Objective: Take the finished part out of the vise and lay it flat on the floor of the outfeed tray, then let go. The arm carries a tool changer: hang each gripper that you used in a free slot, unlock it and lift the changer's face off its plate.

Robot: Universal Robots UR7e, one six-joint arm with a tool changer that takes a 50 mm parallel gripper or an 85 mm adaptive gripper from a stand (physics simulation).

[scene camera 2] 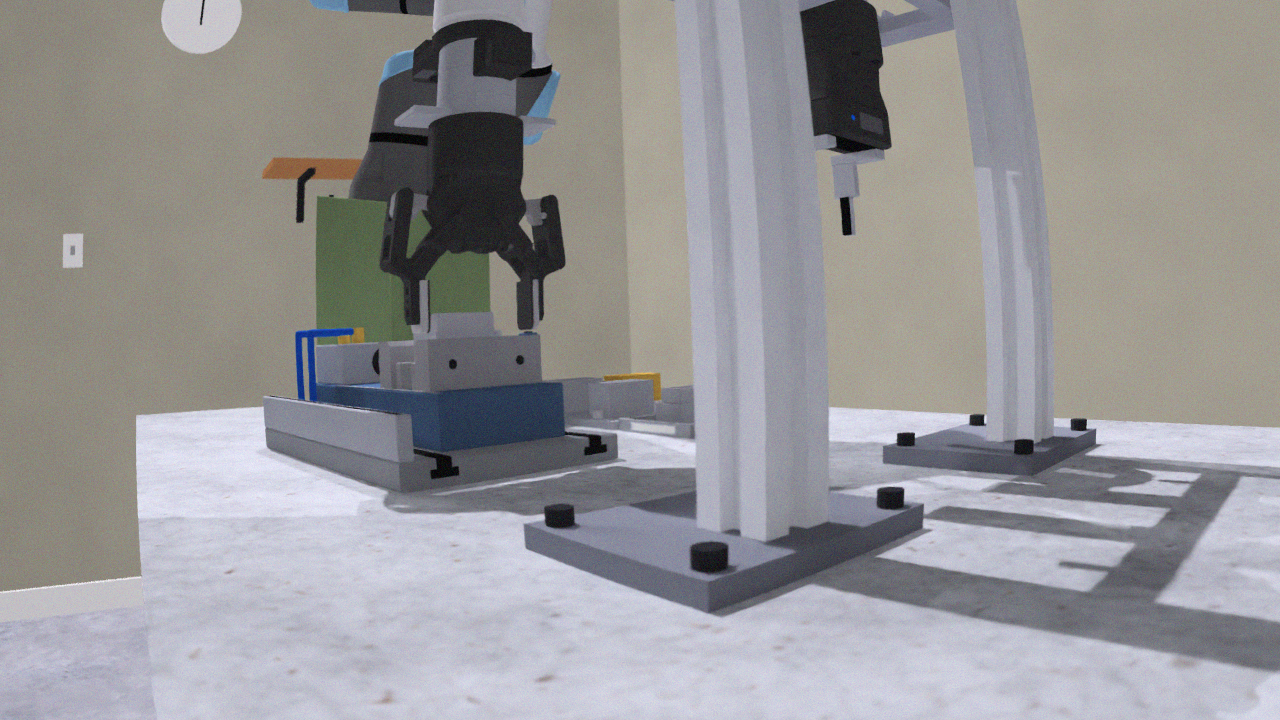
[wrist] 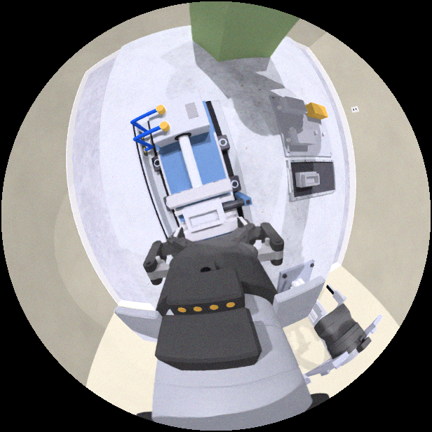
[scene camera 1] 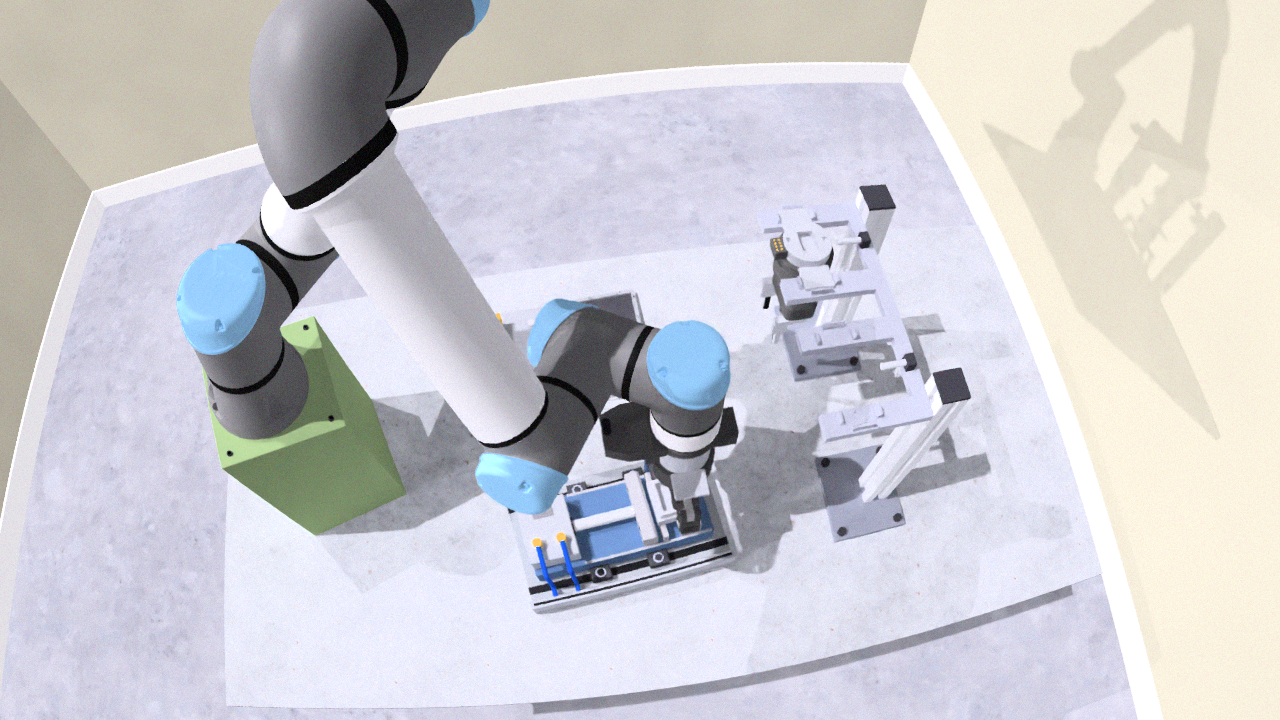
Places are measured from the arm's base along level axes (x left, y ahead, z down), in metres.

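Where they show: hand, tool point: (scene camera 2: 476, 103); arm's base, link origin: (scene camera 1: 259, 390).
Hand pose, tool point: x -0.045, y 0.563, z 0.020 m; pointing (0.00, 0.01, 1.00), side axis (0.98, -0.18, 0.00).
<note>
Each offset is from my tool point to the top centre of the thing. "spot": to the spot under its first point.
The finished part @[dz +0.164, dx -0.011, dy -0.018 m] (scene camera 1: 665, 506) (scene camera 2: 460, 324) (wrist: 205, 208), a light grey block with a rectangular recess, sits in the jaws of the blue-bodied vise @[dz +0.179, dx -0.035, dy -0.086 m] (scene camera 2: 501, 416) (wrist: 175, 170). The arm carries the black adaptive gripper (scene camera 2: 475, 319) (wrist: 210, 227), which points down over the vise. It is open, its fingertips on either side of the part's upper edge; in scene camera 2 a gap shows at the right finger. In the wrist view the gripper body hides part of the jaw area. A dark-floored tray (wrist: 289, 180), apparently the outfeed tray, holds a similar grey block (wrist: 310, 179).
The gripper stand (scene camera 1: 881, 461) (scene camera 2: 742, 268) has a second black gripper (scene camera 1: 794, 291) (scene camera 2: 845, 80) (wrist: 340, 325) hanging in it, and an empty front slot @[spot: dz -0.063, dx +0.005, dy +0.213 m] (scene camera 1: 872, 416). A fixture plate with a yellow block (wrist: 316, 110) adjoins the tray. Blue hoses @[spot: dz +0.169, dx -0.118, dy -0.177 m] (scene camera 1: 544, 568) rise beside the vise. The arm stands on a green pedestal (scene camera 1: 358, 447).
</note>
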